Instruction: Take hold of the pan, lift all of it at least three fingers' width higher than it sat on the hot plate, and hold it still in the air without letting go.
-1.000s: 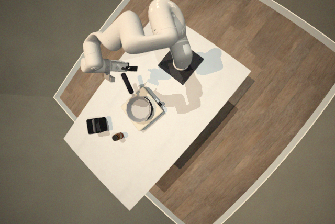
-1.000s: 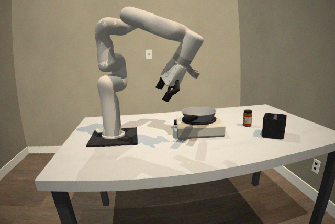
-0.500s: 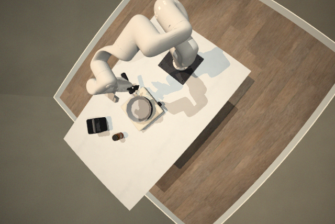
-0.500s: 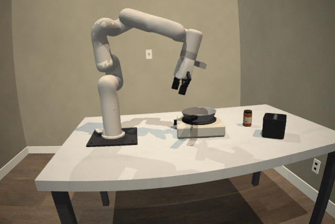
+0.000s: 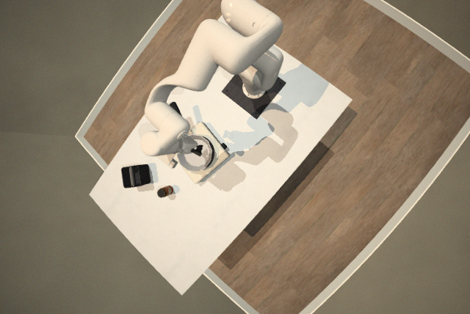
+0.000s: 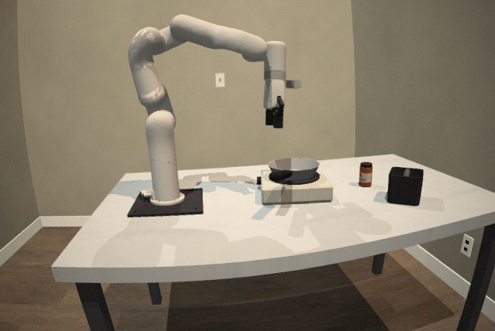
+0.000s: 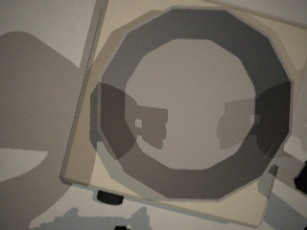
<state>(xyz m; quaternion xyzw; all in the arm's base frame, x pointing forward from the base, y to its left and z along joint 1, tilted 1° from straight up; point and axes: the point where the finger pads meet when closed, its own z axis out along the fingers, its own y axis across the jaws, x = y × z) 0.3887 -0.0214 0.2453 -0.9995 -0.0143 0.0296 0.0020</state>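
Now: the grey pan 4 cm ahead of my hand, 6 cm to the right of it and 16 cm below it. Also, from my hand: black box 41 cm ahead, 23 cm to the right, 21 cm below; hot plate 5 cm ahead, 1 cm to the right, 22 cm below; brown jar 36 cm ahead, 4 cm to the right, 21 cm below.
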